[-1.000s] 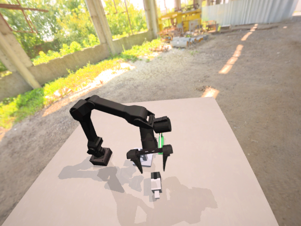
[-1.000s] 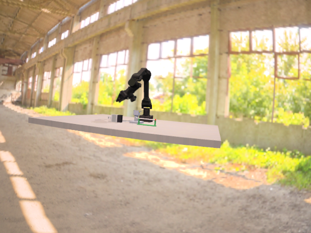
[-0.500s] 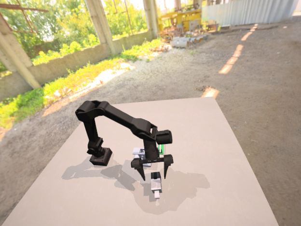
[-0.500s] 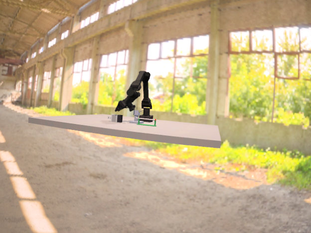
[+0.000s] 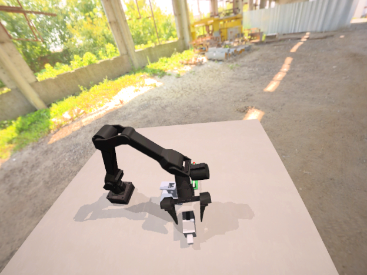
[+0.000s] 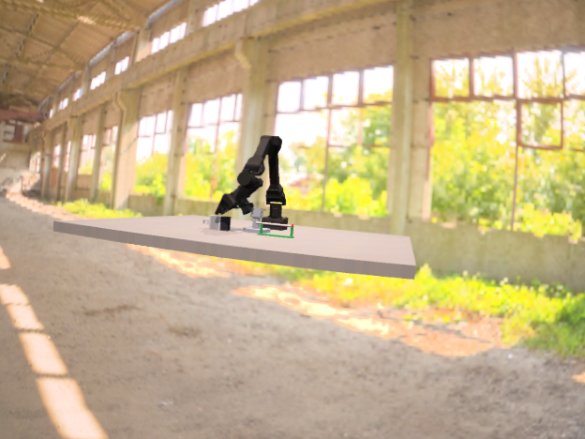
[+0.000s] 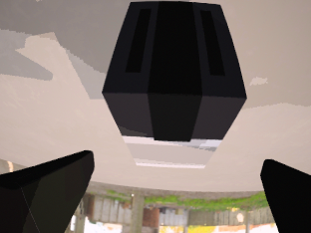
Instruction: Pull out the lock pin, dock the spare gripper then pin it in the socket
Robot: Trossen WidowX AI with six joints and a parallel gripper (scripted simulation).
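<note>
My gripper tip is 40 mm above the spare gripper and 10 mm to the left of it. Round my gripper tip: green cradle (250 mm to the left, 50 mm ahead, 40 mm below); grey mount (160 mm to the left, 70 mm behind, 10 mm below).
</note>
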